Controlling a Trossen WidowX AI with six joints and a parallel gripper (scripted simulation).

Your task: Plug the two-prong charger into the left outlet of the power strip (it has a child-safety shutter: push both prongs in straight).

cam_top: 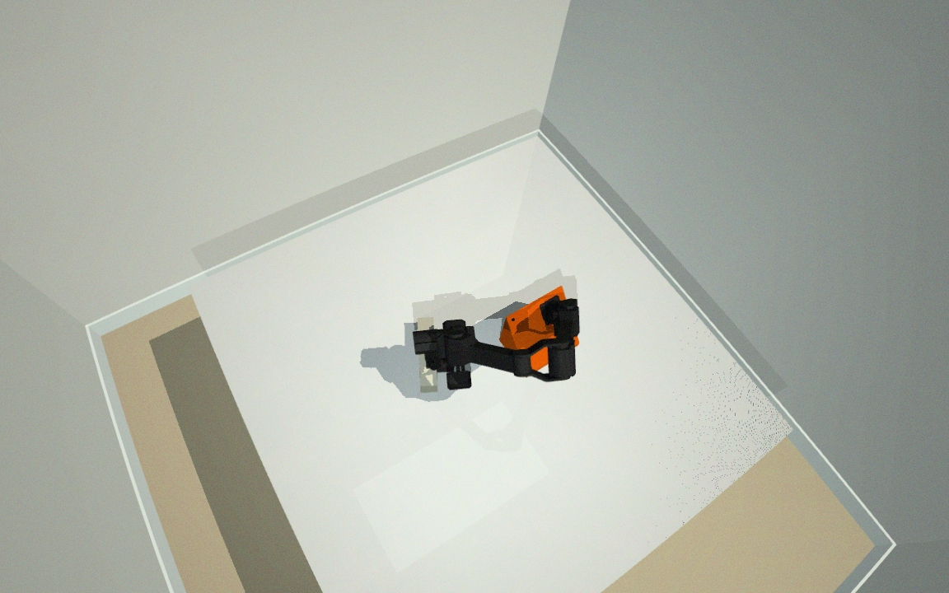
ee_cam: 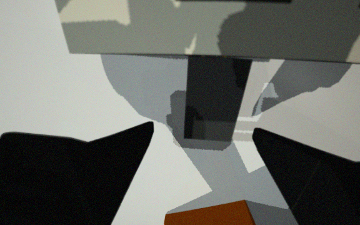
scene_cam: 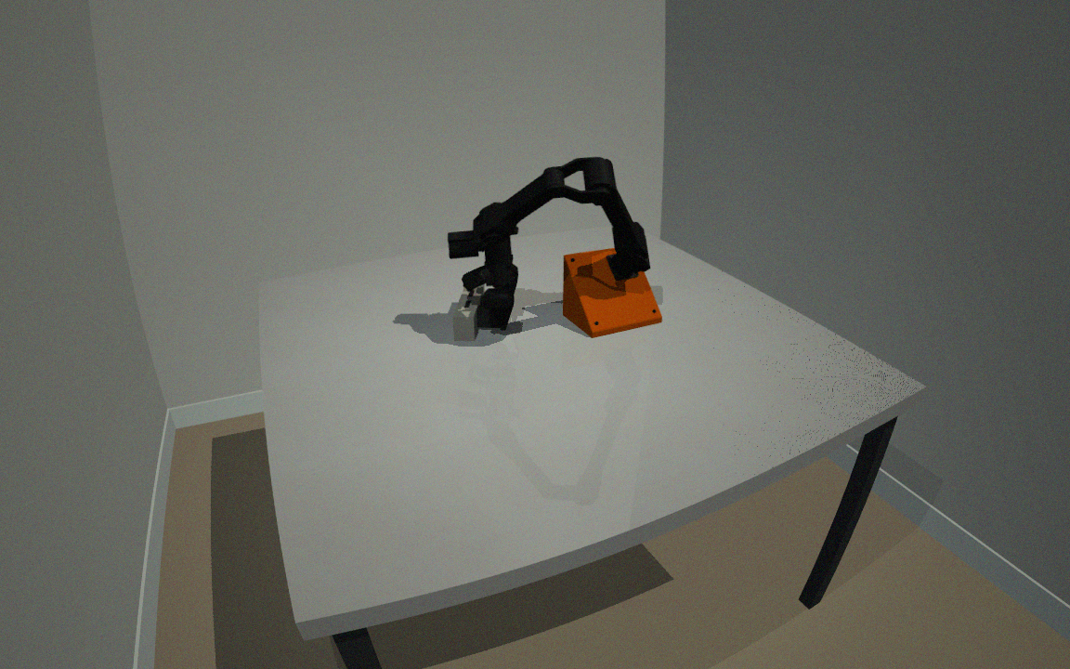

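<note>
Right now the dark grey charger is 40 mm ahead of my gripper tip, 20 mm to the right of it and 10 mm above it.
</note>
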